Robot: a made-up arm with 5 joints. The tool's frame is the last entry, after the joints. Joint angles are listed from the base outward. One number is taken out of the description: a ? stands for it. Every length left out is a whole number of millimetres.
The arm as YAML. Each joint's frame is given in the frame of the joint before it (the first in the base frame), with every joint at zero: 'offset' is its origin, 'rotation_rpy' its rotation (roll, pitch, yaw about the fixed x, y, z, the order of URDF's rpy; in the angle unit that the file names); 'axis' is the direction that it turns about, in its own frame. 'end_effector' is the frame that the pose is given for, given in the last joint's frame.
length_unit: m
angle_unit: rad
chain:
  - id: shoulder
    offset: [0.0, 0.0, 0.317]
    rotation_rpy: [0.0, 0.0, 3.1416]
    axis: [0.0, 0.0, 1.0]
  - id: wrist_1
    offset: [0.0, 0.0, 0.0]
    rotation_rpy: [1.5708, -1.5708, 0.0]
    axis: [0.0, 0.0, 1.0]
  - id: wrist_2
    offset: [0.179, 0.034, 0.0]
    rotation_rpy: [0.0, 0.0, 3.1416]
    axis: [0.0, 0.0, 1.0]
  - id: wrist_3
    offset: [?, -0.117, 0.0]
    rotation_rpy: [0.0, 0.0, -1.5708]
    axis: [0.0, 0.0, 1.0]
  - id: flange
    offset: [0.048, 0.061, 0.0]
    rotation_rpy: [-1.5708, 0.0, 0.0]
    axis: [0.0, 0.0, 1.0]
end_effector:
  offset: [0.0, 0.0, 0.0]
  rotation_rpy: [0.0, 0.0, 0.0]
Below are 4 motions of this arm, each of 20 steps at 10 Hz.
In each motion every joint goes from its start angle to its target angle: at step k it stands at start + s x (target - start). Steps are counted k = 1, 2, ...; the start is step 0. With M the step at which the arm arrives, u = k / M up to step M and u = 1 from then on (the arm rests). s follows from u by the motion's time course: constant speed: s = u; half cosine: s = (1 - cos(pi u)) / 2; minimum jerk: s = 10 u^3 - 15 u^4 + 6 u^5.
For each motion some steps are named. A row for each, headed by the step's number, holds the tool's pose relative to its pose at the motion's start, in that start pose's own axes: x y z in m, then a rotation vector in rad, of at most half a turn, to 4 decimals.
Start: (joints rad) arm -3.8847 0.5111 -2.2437 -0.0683 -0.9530
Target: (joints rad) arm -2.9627 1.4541 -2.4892 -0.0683 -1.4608
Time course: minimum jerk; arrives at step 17
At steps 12, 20:
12: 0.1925 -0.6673 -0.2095 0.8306 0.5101 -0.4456
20: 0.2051 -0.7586 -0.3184 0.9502 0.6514 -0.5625

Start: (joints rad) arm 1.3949 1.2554 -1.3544 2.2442 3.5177
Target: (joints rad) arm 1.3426 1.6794 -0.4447 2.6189 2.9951
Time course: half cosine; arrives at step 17
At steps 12, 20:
12: -0.1324 0.0615 0.4708 0.2151 1.3628 -0.3940
20: -0.0891 0.0504 0.5791 0.1895 1.7175 -0.4462

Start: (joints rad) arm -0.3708 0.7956 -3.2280 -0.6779 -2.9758
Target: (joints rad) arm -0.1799 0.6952 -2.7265 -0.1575 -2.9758
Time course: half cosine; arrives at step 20
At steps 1, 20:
1: 0.0015 0.0002 -0.0002 0.0009 0.0056 0.0012
20: 0.2280 0.0721 -0.1004 0.0594 0.9214 0.1743

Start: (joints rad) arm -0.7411 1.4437 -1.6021 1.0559 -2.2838
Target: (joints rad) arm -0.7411 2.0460 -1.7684 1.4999 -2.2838
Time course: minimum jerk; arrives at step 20
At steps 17, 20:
17: 0.0758 -0.0876 0.3005 0.6479 0.5603 0.0000
20: 0.0791 -0.0915 0.3076 0.6656 0.5756 0.0000

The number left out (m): 0.516
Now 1 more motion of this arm.
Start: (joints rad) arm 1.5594 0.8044 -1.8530 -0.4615 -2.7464
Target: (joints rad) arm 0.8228 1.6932 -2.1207 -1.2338 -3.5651
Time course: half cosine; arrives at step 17
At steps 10, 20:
10: 0.1479 -0.3790 -0.1271 0.4573 -0.1583 -0.5054
20: 0.2541 -0.5066 -0.2887 0.7600 -0.1376 -0.7899

